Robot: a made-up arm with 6 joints. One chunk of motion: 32 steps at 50 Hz.
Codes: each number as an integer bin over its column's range. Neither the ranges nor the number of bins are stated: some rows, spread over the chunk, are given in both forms.
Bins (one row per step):
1: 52 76 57 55 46 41
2: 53 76 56 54 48 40
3: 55 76 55 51 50 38
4: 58 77 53 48 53 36
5: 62 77 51 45 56 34
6: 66 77 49 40 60 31
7: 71 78 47 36 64 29
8: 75 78 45 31 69 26
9: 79 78 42 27 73 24
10: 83 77 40 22 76 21
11: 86 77 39 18 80 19
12: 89 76 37 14 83 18
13: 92 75 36 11 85 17
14: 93 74 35 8 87 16
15: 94 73 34 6 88 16
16: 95 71 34 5 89 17
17: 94 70 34 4 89 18
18: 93 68 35 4 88 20
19: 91 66 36 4 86 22
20: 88 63 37 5 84 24
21: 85 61 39 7 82 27
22: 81 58 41 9 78 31
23: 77 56 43 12 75 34
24: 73 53 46 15 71 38
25: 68 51 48 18 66 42
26: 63 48 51 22 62 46
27: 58 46 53 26 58 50
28: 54 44 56 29 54 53
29: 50 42 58 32 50 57
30: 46 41 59 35 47 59
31: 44 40 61 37 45 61
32: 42 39 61 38 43 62
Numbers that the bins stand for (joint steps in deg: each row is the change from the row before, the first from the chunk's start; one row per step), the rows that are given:
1: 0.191 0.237 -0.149 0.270 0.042 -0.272
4: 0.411 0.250 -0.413 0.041 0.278 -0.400
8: 1.032 0.263 -0.943 -0.515 0.818 -0.656
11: 1.435 0.250 -1.340 -0.941 1.189 -0.834
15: 1.727 0.199 -1.671 -1.334 1.459 -0.911
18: 1.691 0.135 -1.604 -1.399 1.459 -0.809
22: 1.252 0.008 -1.207 -1.235 1.122 -0.528
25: 0.776 -0.081 -0.744 -0.941 0.717 -0.247
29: 0.118 -0.195 -0.083 -0.483 0.177 0.137
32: -0.174 -0.234 0.116 -0.286 -0.059 0.264
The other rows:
2: 0.228 0.237 -0.215 0.237 0.109 -0.298
3: 0.301 0.237 -0.281 0.139 0.177 -0.349
5: 0.557 0.250 -0.546 -0.057 0.379 -0.451
6: 0.703 0.250 -0.678 -0.221 0.514 -0.528
7: 0.886 0.263 -0.810 -0.352 0.649 -0.579
9: 1.179 0.263 -1.141 -0.646 0.953 -0.707
10: 1.325 0.250 -1.274 -0.810 1.054 -0.783
12: 1.544 0.237 -1.472 -1.072 1.290 -0.860
13: 1.654 0.225 -1.538 -1.170 1.358 -0.886
14: 1.691 0.212 -1.604 -1.268 1.425 -0.911
16: 1.764 0.174 -1.671 -1.366 1.493 -0.886
17: 1.727 0.161 -1.671 -1.399 1.493 -0.860
19: 1.617 0.110 -1.538 -1.399 1.391 -0.758
20: 1.508 0.072 -1.472 -1.366 1.324 -0.707
21: 1.398 0.046 -1.340 -1.301 1.256 -0.630
23: 1.106 -0.017 -1.075 -1.137 1.020 -0.451
24: 0.959 -0.055 -0.877 -1.039 0.885 -0.349
26: 0.594 -0.119 -0.546 -0.810 0.582 -0.144
27: 0.411 -0.145 -0.413 -0.679 0.447 -0.042
28: 0.265 -0.170 -0.215 -0.581 0.312 0.034
30: -0.028 -0.208 -0.016 -0.385 0.076 0.188
31: -0.101 -0.221 0.116 -0.319 0.008 0.239

